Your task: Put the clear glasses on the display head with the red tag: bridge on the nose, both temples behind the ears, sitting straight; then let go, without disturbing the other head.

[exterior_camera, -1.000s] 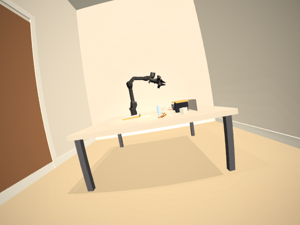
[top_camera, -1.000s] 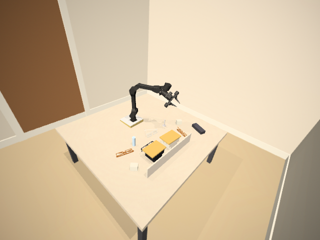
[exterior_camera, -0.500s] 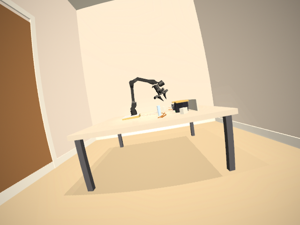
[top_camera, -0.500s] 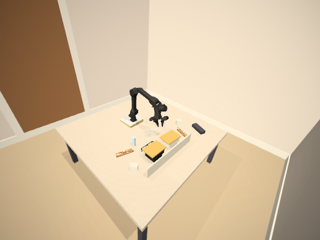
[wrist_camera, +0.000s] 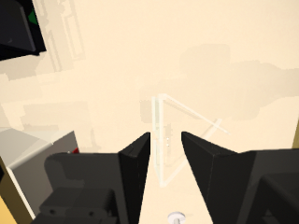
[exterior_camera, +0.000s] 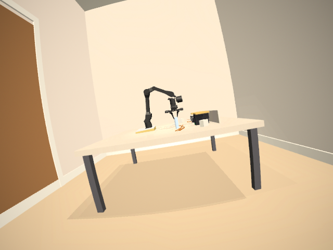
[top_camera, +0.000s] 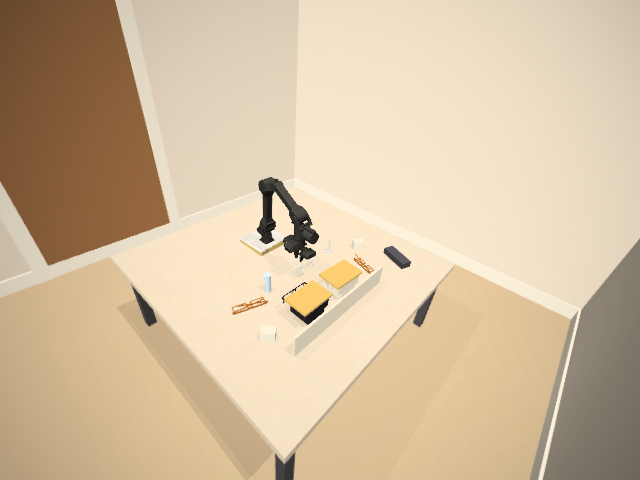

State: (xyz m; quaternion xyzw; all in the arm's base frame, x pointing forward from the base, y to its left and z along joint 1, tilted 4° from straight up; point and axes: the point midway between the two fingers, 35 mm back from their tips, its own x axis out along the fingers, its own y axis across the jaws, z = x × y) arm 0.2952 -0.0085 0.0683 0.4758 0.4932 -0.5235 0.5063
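Right now my gripper tip is 25 cm to the right of the clear stand, 5 cm above it and 3 cm past it. Also, from my gripper tip: grey panel: 34 cm ahead, 3 cm to the right, 2 cm below; then black display head: 22 cm ahead, 15 cm to the right, 2 cm below; then pale display head: 20 cm ahead, 7 cm to the left, 2 cm below.
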